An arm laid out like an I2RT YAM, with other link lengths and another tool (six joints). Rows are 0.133 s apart.
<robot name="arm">
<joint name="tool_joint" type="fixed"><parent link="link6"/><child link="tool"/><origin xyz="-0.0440 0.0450 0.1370" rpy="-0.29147 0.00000 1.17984"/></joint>
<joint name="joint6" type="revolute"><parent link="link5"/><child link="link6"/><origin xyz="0.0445 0.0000 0.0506" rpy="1.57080 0.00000 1.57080"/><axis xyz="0 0 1"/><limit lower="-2.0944" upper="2.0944"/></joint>
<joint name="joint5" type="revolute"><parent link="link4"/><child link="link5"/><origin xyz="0.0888 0.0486 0.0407" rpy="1.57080 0.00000 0.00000"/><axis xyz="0 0 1"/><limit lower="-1.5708" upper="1.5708"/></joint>
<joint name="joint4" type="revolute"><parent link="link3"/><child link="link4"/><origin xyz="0.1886 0.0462 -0.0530"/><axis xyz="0 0 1"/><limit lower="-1.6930" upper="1.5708"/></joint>
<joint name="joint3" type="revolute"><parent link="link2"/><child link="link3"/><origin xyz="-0.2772 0.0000 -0.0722" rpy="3.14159 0.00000 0.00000"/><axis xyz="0 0 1"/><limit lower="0.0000" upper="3.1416"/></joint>
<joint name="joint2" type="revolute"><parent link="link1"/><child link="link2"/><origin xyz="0.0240 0.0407 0.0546" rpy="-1.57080 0.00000 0.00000"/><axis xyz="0 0 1"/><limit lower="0.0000" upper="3.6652"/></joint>
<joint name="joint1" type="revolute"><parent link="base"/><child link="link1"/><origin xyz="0.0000 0.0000 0.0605"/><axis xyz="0 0 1"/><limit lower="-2.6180" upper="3.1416"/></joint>
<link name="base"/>
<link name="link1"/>
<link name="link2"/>
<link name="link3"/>
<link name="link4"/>
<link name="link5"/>
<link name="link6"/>
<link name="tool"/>
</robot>
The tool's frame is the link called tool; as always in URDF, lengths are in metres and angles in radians.
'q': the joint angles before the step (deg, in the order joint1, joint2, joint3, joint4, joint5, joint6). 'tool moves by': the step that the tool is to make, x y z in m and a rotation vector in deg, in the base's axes. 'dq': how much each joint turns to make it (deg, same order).
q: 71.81, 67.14, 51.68, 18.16, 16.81, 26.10
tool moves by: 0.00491, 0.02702, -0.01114, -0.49, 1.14, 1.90
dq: -0.71, 6.40, 1.31, 3.98, -2.57, 1.06
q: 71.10, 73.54, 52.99, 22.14, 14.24, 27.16
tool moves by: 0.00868, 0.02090, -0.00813, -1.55, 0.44, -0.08
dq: -0.26, 5.11, 3.26, 0.27, -0.18, -0.09
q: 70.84, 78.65, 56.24, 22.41, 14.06, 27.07
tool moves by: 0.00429, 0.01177, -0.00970, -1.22, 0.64, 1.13
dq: -0.87, 3.08, 1.41, 0.27, -2.01, 0.17
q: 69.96, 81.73, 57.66, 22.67, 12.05, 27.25
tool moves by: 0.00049, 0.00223, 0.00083, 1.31, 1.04, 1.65
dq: -1.23, 0.80, -0.44, 1.83, -2.90, 1.40
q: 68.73, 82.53, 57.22, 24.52, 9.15, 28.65
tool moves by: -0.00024, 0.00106, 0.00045, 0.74, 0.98, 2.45
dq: -1.67, 0.70, 0.08, 0.80, -4.13, 1.14
